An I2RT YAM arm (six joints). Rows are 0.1 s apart.
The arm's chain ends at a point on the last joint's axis. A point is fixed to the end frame.
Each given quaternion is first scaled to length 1.
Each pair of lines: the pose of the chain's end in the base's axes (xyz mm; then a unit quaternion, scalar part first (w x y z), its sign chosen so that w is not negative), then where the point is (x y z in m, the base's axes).
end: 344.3, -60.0, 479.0, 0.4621, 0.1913, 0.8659, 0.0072
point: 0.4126 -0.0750 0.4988
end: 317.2, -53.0, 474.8, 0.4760, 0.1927, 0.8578, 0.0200
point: 0.3849 -0.0680 0.4968
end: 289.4, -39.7, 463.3, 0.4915, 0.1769, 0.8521, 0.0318
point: 0.3567 -0.0523 0.4878
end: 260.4, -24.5, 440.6, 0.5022, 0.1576, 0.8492, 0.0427
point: 0.3275 -0.0342 0.4669
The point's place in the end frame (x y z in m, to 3 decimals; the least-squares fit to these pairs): -0.055 0.012 0.046
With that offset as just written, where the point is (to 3 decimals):
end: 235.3, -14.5, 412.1, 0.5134, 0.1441, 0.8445, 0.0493
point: 0.302 -0.022 0.440
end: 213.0, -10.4, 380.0, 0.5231, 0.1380, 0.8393, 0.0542
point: 0.279 -0.017 0.410
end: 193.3, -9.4, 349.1, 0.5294, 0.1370, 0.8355, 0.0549
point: 0.259 -0.016 0.380
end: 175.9, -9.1, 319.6, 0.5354, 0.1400, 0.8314, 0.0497
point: 0.241 -0.016 0.351
